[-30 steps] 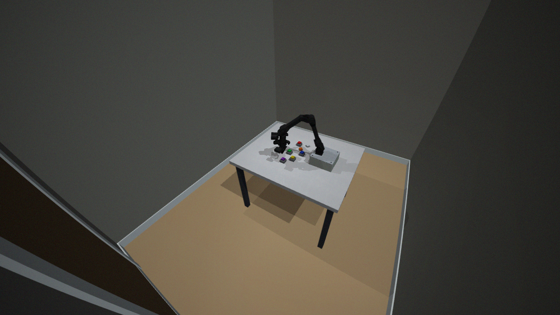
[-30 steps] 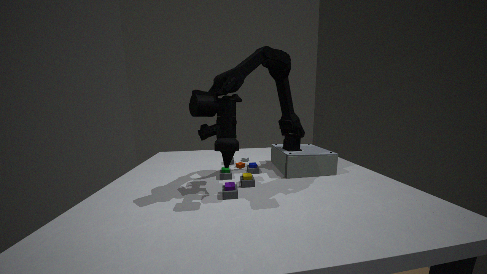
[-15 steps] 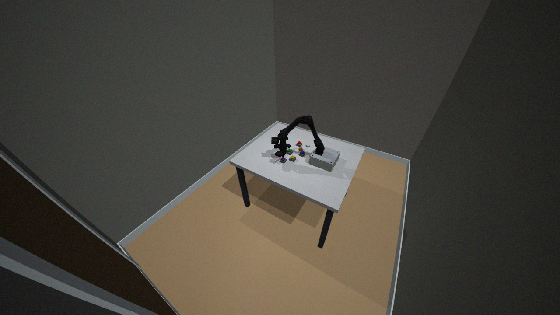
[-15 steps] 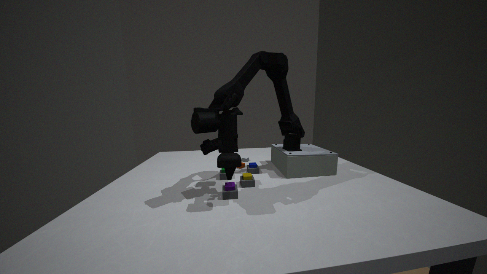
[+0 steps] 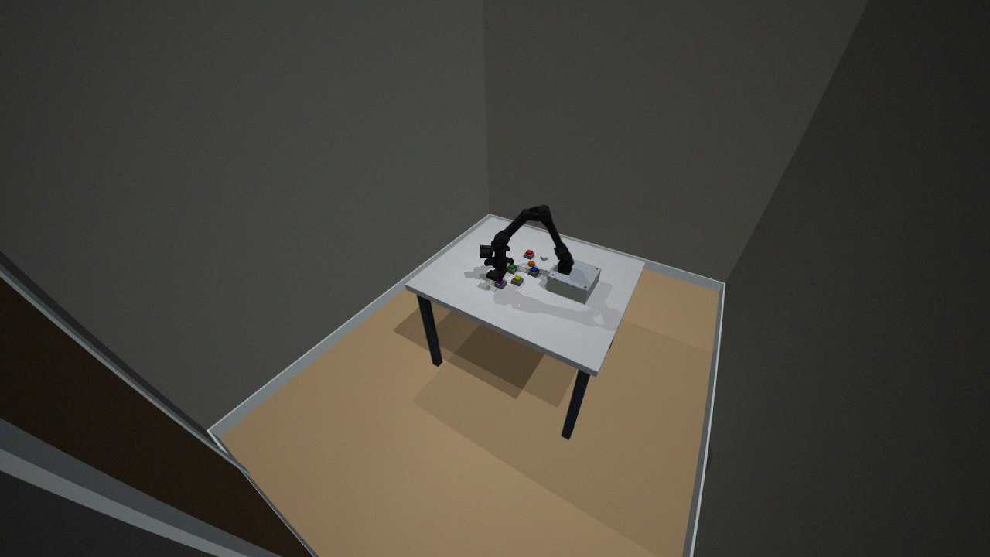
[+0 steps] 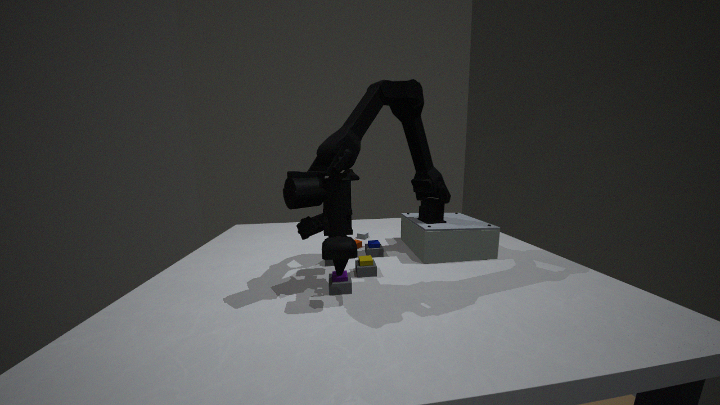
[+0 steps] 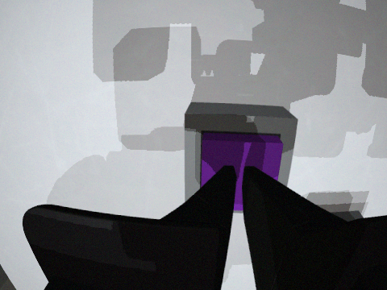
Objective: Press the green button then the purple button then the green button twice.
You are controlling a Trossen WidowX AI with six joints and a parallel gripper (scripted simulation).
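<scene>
Right now the purple button is 1 cm below my gripper tip. Also, from my gripper tip: blue button 18 cm to the right, 13 cm behind; green button 15 cm to the right; yellow button 7 cm behind, 6 cm to the right.
</scene>
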